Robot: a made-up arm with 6 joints.
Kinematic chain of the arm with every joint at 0, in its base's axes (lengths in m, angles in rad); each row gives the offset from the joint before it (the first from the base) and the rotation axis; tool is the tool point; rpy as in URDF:
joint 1: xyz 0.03 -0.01 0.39 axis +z
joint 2: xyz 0.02 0 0.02 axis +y
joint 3: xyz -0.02 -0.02 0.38 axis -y
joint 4: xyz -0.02 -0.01 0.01 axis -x
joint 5: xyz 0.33 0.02 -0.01 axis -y
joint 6: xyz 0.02 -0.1 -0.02 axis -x
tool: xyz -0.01 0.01 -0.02 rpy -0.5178 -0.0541 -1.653
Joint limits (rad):
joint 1: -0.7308..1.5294
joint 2: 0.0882..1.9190
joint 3: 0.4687..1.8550
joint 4: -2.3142..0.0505
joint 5: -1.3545..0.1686
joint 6: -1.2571..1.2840
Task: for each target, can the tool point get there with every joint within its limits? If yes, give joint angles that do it. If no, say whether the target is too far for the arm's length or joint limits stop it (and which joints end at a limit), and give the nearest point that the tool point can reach.
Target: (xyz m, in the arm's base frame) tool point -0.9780 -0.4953 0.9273
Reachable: no: too far | nearest point -0.0614 -0.0995 1.0651 | short by 1.008 m
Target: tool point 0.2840 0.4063 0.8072
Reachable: yes | joints 1.0715 0.5120 0.9846 -1.1004 -0.6805 0.5785
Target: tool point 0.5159 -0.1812 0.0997
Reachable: yes | joints -0.2343 1.7105 0.7119 -0.6801 -0.8902 -0.7297
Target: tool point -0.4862 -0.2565 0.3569
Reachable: no: joint limits stop it (at a limit: joint 1, joint 2, joint 3, joint 5, joint 6) | nearest point 0.2285 -0.3139 0.0154 | short by 0.794 m
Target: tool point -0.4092 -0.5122 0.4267
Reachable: no: joint limits stop it (at a limit: joint 1, joint 2, joint 3, joint 5, joint 6) | nearest point 0.1781 -0.3019 0.8591 | short by 0.759 m
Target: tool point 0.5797 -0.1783 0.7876
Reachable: yes | joints -0.3301 0.9307 1.5095 -2.0196 -1.2363 -1.0292
